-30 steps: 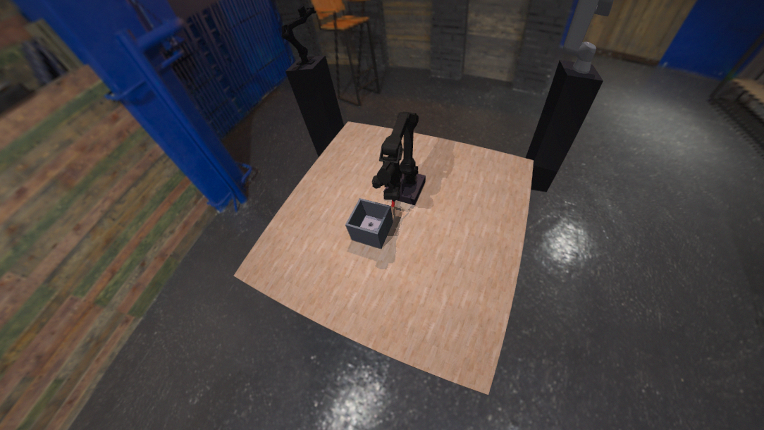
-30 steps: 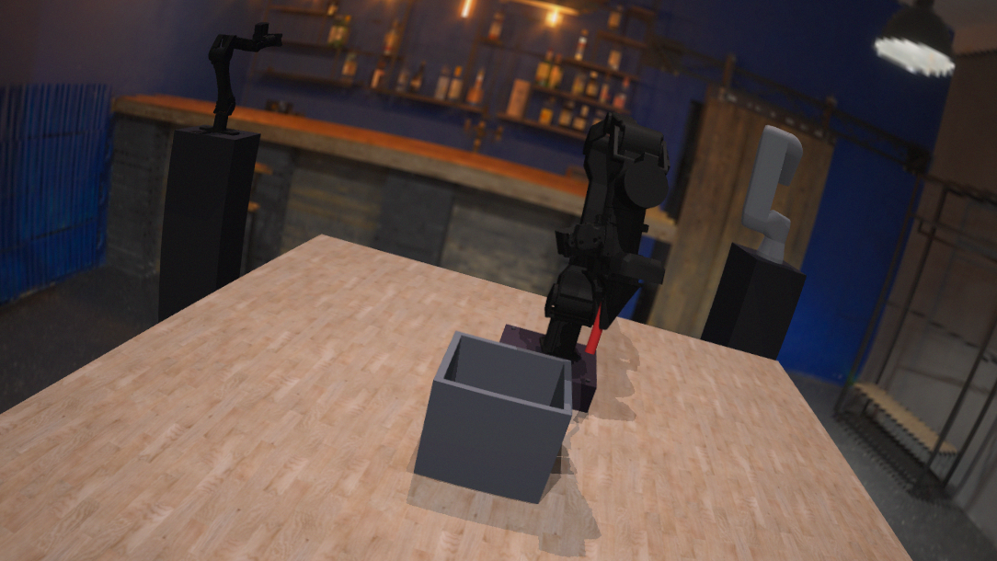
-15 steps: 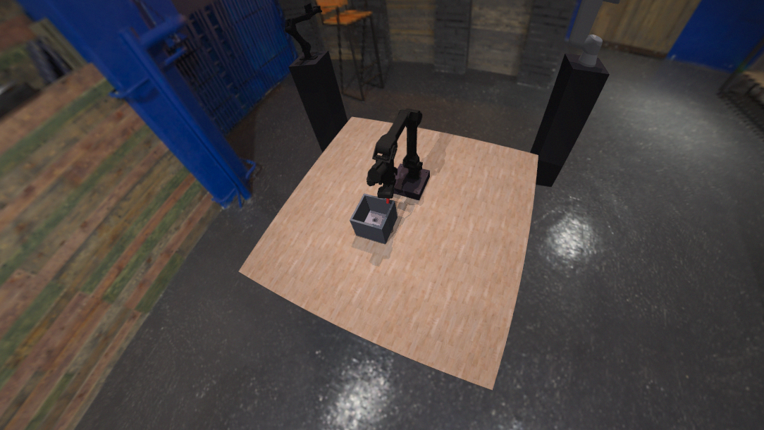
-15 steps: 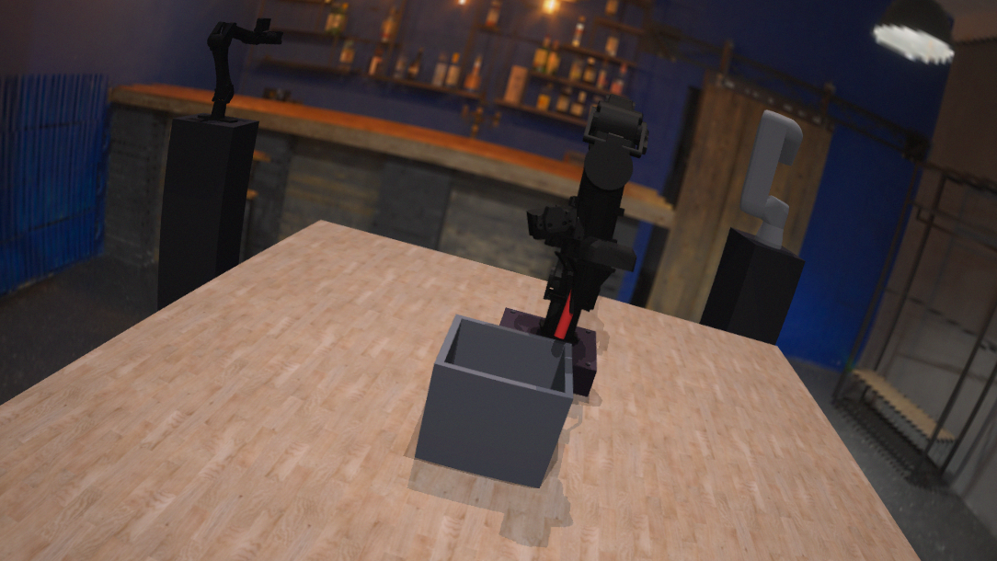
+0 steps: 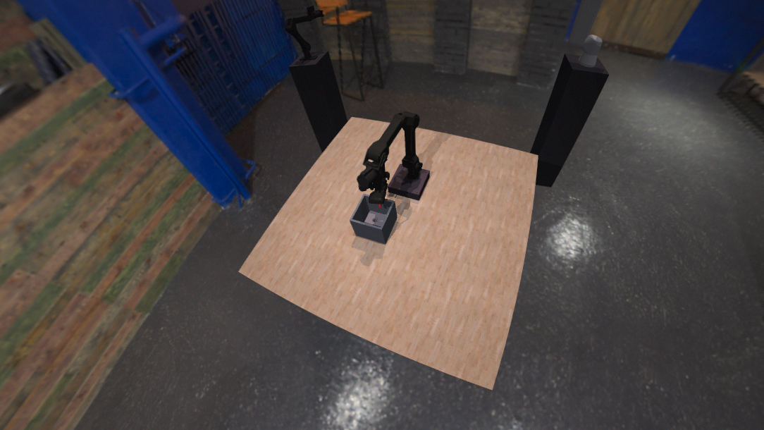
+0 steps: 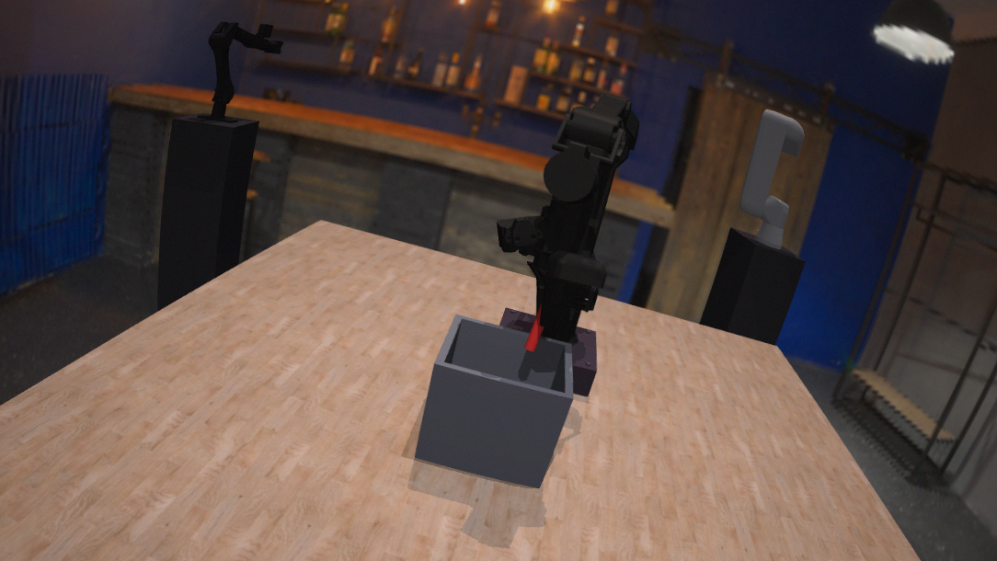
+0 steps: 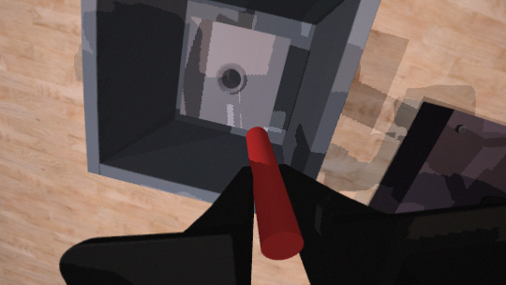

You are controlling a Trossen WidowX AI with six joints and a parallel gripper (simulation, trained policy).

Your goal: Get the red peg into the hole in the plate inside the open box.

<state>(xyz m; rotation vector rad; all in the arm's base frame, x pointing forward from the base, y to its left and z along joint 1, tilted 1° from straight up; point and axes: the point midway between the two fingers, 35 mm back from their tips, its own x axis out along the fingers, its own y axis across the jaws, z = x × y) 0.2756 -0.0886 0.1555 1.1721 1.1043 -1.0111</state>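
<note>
My gripper tip is now 120 mm above the light grey plate, 40 mm to the left of it and 40 mm short of it. Also, from my gripper tip: red peg: 10 mm above.
</note>
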